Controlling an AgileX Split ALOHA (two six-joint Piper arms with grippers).
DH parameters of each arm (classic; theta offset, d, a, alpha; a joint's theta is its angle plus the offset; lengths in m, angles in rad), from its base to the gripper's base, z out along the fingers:
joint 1: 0 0.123 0 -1.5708
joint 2: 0.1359 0 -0.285 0
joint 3: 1.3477 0 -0.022 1.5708
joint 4: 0 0.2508 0 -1.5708
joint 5: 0 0 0.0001 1.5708
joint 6: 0 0.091 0 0
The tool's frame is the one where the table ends.
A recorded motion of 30 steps. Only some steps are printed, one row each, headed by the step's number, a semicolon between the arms.
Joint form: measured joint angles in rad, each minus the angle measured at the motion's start. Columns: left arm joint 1, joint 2, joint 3, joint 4, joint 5, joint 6; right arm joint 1, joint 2, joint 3, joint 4, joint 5, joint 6.
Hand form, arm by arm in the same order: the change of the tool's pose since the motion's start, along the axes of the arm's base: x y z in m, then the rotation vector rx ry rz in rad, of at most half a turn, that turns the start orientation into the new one. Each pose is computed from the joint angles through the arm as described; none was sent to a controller.
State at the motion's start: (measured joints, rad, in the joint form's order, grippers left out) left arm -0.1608 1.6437 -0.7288 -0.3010 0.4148 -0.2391; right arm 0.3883 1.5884 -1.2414 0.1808 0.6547 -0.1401
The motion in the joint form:
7: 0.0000 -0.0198 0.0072 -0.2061 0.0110 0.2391; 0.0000 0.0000 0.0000 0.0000 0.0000 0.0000
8: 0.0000 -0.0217 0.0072 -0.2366 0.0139 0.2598; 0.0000 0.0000 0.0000 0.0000 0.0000 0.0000
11: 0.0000 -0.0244 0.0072 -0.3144 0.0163 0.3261; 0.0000 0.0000 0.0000 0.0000 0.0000 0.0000
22: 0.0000 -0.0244 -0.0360 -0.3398 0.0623 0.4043; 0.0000 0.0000 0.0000 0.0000 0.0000 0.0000
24: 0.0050 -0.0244 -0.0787 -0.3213 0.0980 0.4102; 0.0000 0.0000 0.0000 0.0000 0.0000 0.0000
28: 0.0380 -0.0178 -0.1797 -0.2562 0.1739 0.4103; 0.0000 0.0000 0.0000 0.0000 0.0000 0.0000
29: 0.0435 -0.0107 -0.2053 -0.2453 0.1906 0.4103; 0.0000 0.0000 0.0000 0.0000 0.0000 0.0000
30: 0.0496 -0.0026 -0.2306 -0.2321 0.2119 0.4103; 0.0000 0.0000 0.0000 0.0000 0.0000 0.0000
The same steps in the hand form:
7: -0.0022 -0.0071 0.0057 -0.0660 -0.0306 -0.0730; 0.0000 0.0000 0.0000 0.0000 0.0000 0.0000
8: -0.0023 -0.0083 0.0065 -0.0808 -0.0326 -0.0704; 0.0000 0.0000 0.0000 0.0000 0.0000 0.0000
11: -0.0018 -0.0110 0.0083 -0.1124 -0.0443 -0.0744; 0.0000 0.0000 0.0000 0.0000 0.0000 0.0000
22: 0.0051 -0.0152 0.0177 -0.1244 -0.0654 -0.1460; 0.0000 0.0000 0.0000 0.0000 0.0000 0.0000
24: 0.0122 -0.0159 0.0267 -0.1251 -0.0793 -0.1751; 0.0000 0.0000 0.0000 0.0000 0.0000 0.0000
28: 0.0298 -0.0091 0.0466 -0.1042 -0.1092 -0.2187; 0.0000 0.0000 0.0000 0.0000 0.0000 0.0000
29: 0.0344 -0.0082 0.0502 -0.1009 -0.1132 -0.2271; 0.0000 0.0000 0.0000 0.0000 0.0000 0.0000
30: 0.0386 -0.0069 0.0534 -0.0968 -0.1116 -0.2377; 0.0000 0.0000 0.0000 0.0000 0.0000 0.0000

